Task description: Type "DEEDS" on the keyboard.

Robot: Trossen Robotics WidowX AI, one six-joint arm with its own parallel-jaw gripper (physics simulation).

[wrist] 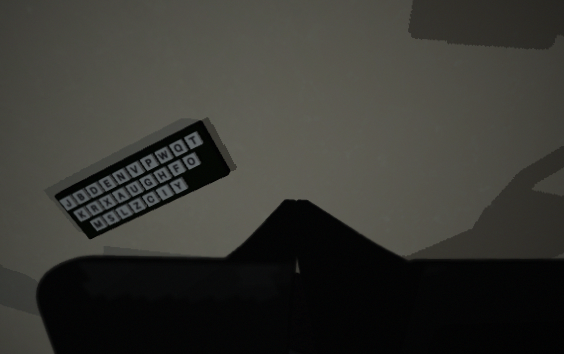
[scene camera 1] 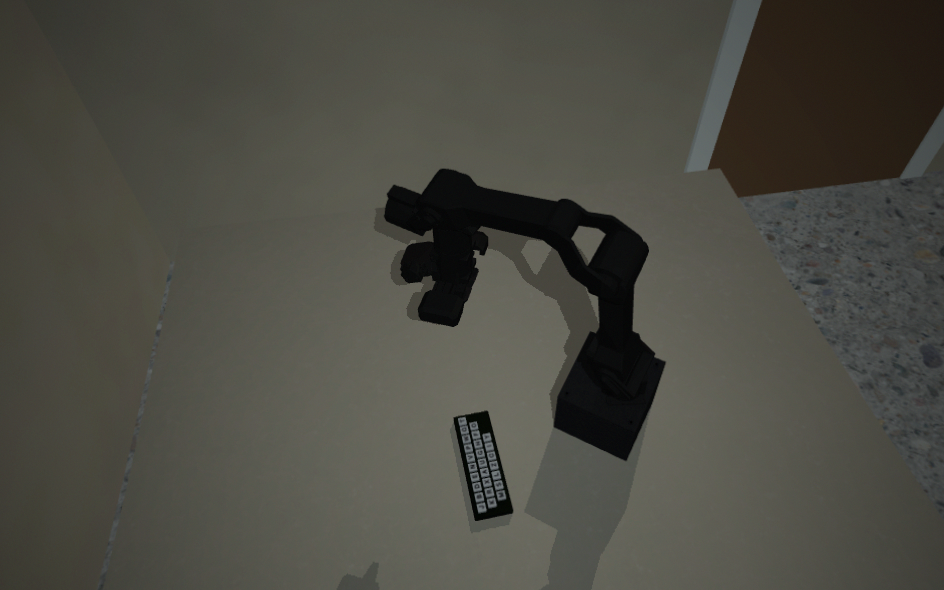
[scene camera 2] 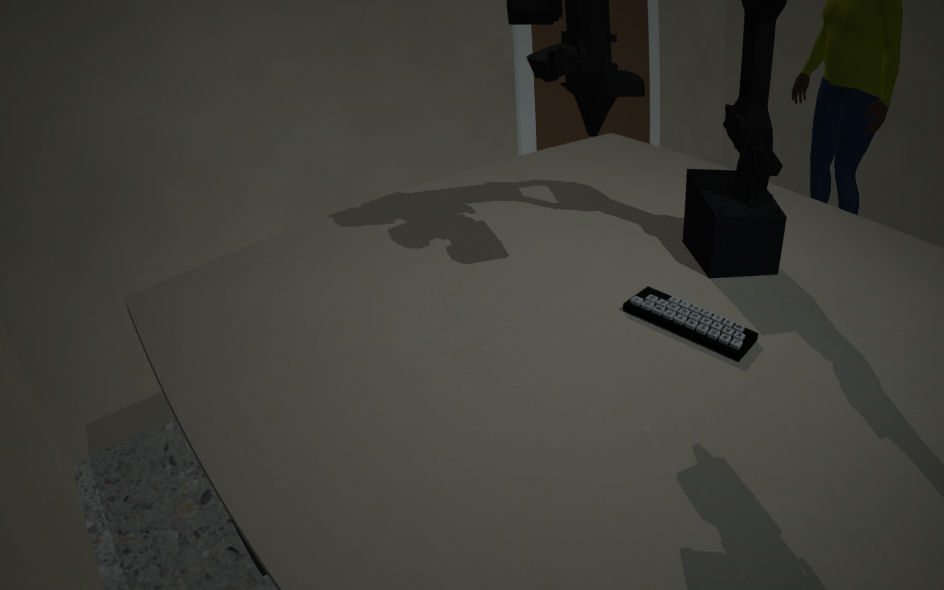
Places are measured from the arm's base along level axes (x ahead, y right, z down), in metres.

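Pixels of known places: gripper, between the fingertips: [wrist: 294, 211] [scene camera 2: 592, 135]; arm's base, origin of its link: [scene camera 1: 624, 386] [scene camera 2: 749, 193].
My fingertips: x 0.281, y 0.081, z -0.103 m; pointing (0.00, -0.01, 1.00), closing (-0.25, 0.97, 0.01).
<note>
Ahead of a thing's pixels: the offset from my fingertips to its top centre. Level surfaces: height alone.
A small black keyboard @(dx -0.041, dy -0.169, dz +0.202 m) [scene camera 1: 483, 466] [scene camera 2: 689, 322] [wrist: 142, 180] with white letter keys lies flat on the table. In the wrist view it is left of centre and tilted, with its rows rising to the right. The D key @(dx -0.034, dy -0.217, dz +0.202 m) [wrist: 94, 190] and E key @(dx -0.030, dy -0.199, dz +0.202 m) [wrist: 107, 183] are side by side in the top row; the S key @(dx -0.070, dy -0.213, dz +0.202 m) [wrist: 111, 218] is in the bottom row. My gripper [scene camera 2: 593, 132] [wrist: 294, 211] is shut and empty, fingers pointing down. It hangs well above the table, off to the side of the keyboard's T end. In scene camera 1 the fingertips are hidden beneath the gripper body.
The arm's box-shaped base [scene camera 1: 598, 424] [scene camera 2: 746, 243] stands on the table @(dz +0.220 m) [scene camera 1: 278, 417] [scene camera 2: 417, 382] near the keyboard. Arm shadows fall across the tabletop. A person in a yellow-green top [scene camera 2: 863, 55] stands beyond the table. A brown door [scene camera 1: 835, 90] is in the background.
</note>
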